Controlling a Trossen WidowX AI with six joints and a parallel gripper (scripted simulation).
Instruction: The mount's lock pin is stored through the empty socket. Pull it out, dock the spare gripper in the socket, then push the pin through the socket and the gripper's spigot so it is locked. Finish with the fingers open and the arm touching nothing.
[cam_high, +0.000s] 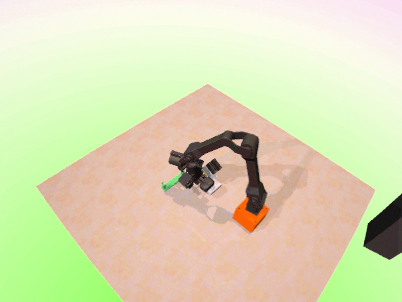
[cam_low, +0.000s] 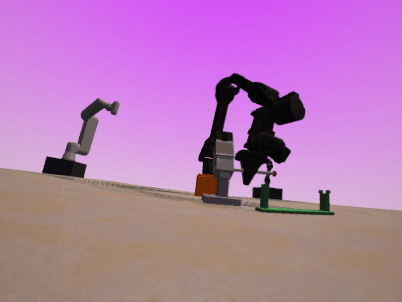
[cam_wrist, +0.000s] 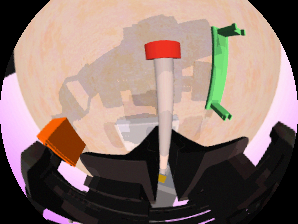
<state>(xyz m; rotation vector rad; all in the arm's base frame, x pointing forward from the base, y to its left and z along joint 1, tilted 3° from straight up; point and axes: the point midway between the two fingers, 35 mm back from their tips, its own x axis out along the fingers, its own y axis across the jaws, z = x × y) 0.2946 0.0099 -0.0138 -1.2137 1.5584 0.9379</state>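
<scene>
Right now the grey mount is 50 mm to the right of my gripper tip and 20 mm behind it. From my gripper tip the other things lie so: spare gripper 70 mm above, 50 mm to the right, 30 mm behind; then green cradle 120 mm ahead, 40 mm to the left, 20 mm below.
</scene>
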